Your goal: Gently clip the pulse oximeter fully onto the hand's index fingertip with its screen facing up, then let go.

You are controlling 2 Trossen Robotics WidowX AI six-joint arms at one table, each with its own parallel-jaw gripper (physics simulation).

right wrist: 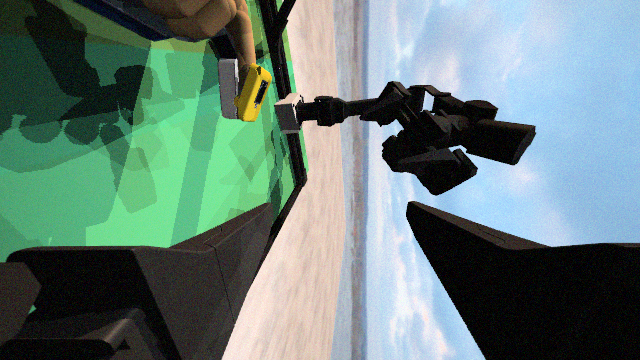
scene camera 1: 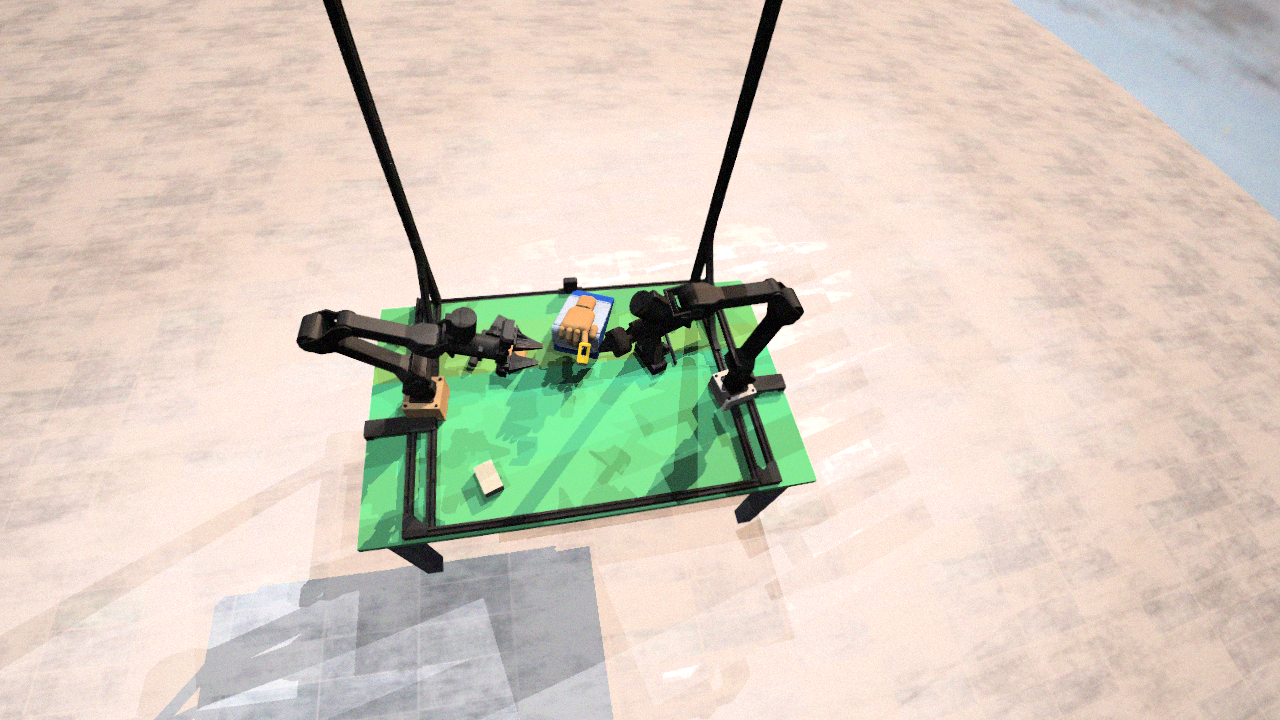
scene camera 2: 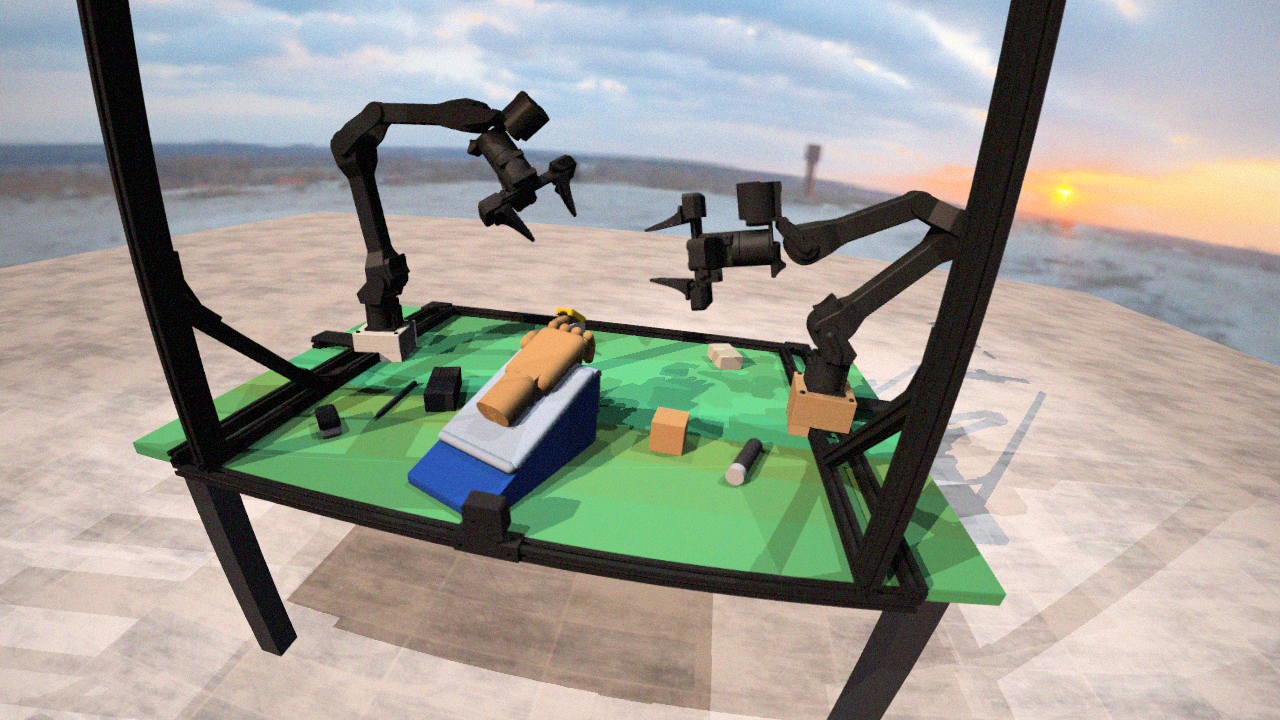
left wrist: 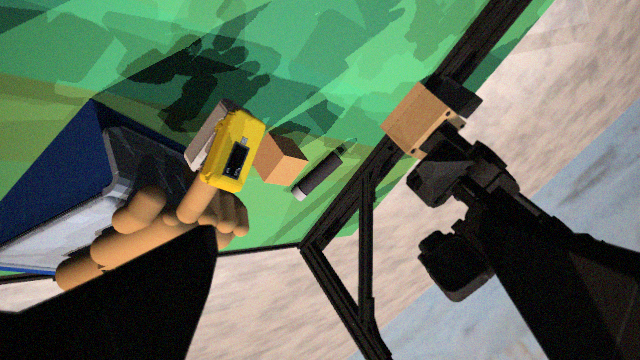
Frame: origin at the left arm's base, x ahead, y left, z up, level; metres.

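Seen in the pictures: left gripper, fingertip midpoint: (right wrist: 376, 138) (scene camera 1: 609, 345) (scene camera 2: 555, 228) (left wrist: 348, 231); right gripper, fingertip midpoint: (right wrist: 339, 209) (scene camera 1: 540, 354) (scene camera 2: 647, 255) (left wrist: 454, 196); left arm's base, origin of the base link: (right wrist: 299, 112) (scene camera 1: 734, 383) (scene camera 2: 384, 326); right arm's base, origin of the base link: (scene camera 1: 423, 392) (scene camera 2: 824, 386) (left wrist: 438, 138).
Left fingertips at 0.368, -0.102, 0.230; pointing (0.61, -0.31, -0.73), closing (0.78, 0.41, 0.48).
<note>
Offsets run from my left fingertips to a thing's middle, as dx, dy, dz.
The pulse oximeter {+0.036, -0.087, -0.148} (scene camera 1: 582, 359) (scene camera 2: 569, 315) (left wrist: 215, 155) (right wrist: 255, 92), with a yellow upper shell and grey lower shell, sits on the index fingertip of the tan hand (scene camera 1: 580, 315) (scene camera 2: 543, 358) (right wrist: 205, 20). The finger enters between its shells, which spread in a V. Its dark screen faces up in the left wrist view. The depth of the fingertip inside is hidden. The hand lies on a blue wedge (scene camera 2: 563, 438) (left wrist: 55, 170) with a grey pad. My right gripper (scene camera 1: 538, 354) (scene camera 2: 648, 256) (right wrist: 339, 209) is open and empty, apart from the oximeter. My left gripper (scene camera 2: 554, 227) is open and empty, above the oximeter's other side.
An orange cube {+0.196, -0.222, -0.264} (scene camera 2: 668, 431) (left wrist: 270, 167) and a dark cylinder {+0.303, -0.282, -0.276} (scene camera 2: 750, 454) (left wrist: 320, 175) lie beside the wedge. A beige block {+0.368, +0.119, -0.274} (scene camera 1: 487, 478) (scene camera 2: 725, 356) lies farther off. A black block {-0.186, -0.090, -0.271} (scene camera 2: 443, 389), a thin stick {-0.266, -0.117, -0.284} (scene camera 2: 395, 400) and a small black object {-0.336, -0.218, -0.273} (scene camera 2: 328, 420) lie on the wedge's other side.
</note>
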